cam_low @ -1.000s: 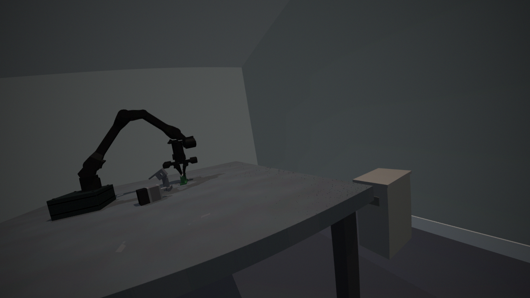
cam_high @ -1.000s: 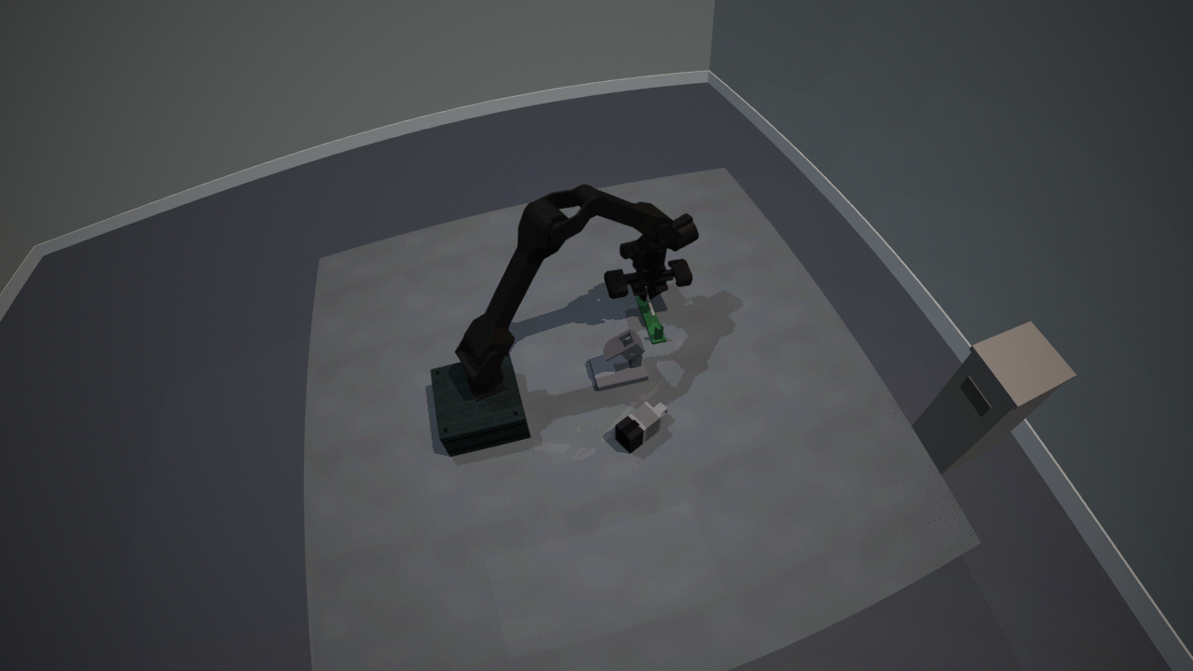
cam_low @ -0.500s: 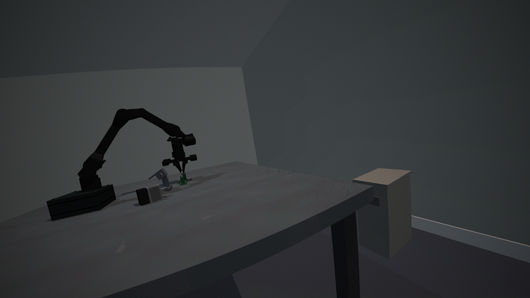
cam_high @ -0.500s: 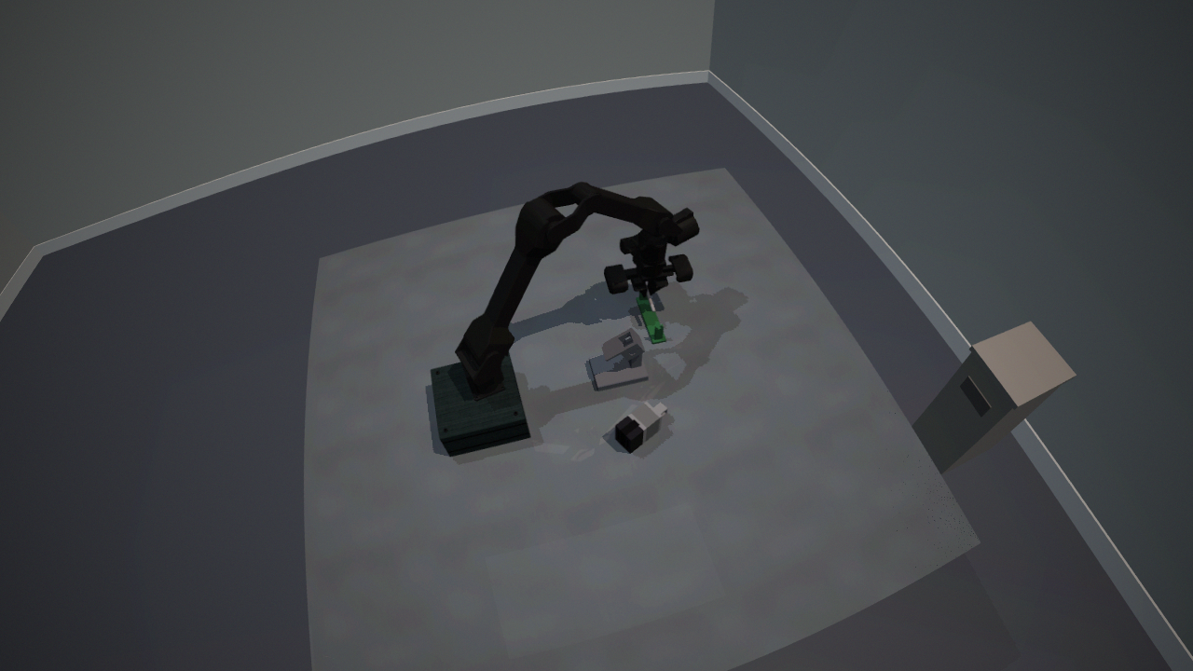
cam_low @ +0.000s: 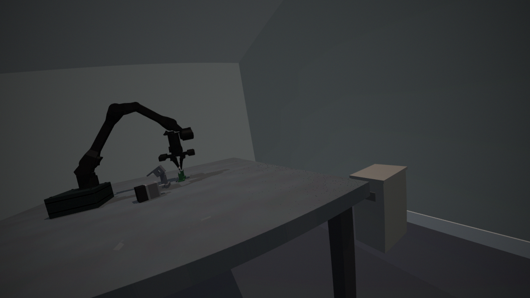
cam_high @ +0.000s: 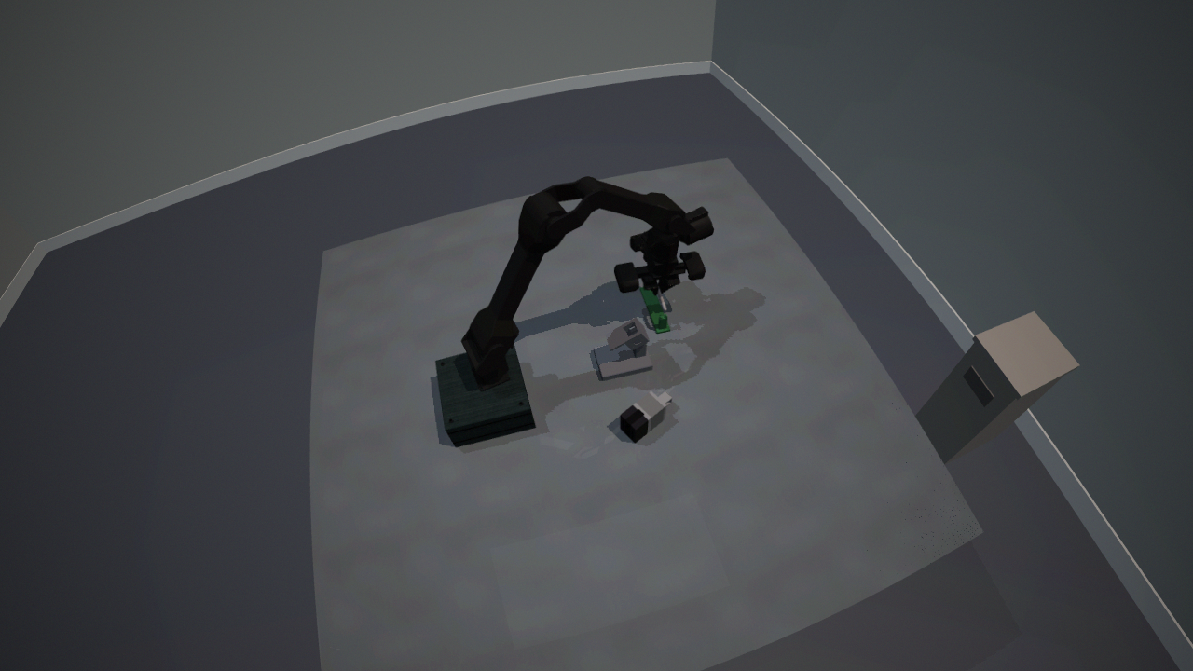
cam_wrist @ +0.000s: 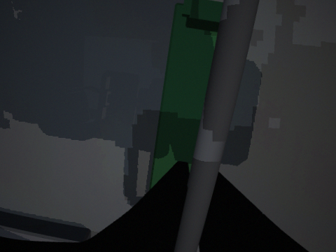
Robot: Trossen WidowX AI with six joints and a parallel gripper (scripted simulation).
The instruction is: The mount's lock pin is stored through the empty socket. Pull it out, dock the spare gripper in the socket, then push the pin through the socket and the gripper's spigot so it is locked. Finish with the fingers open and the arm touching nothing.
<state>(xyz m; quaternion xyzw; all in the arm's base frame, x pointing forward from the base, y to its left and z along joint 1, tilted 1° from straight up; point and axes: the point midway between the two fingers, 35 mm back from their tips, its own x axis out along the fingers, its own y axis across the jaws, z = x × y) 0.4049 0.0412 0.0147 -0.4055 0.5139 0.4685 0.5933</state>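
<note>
The green pin rack is 30 mm below my gripper tip. Round my gripper tip: grey mount: 120 mm behind, 90 mm to the right; then spare gripper: 240 mm to the right, 160 mm behind, 30 mm below.
</note>
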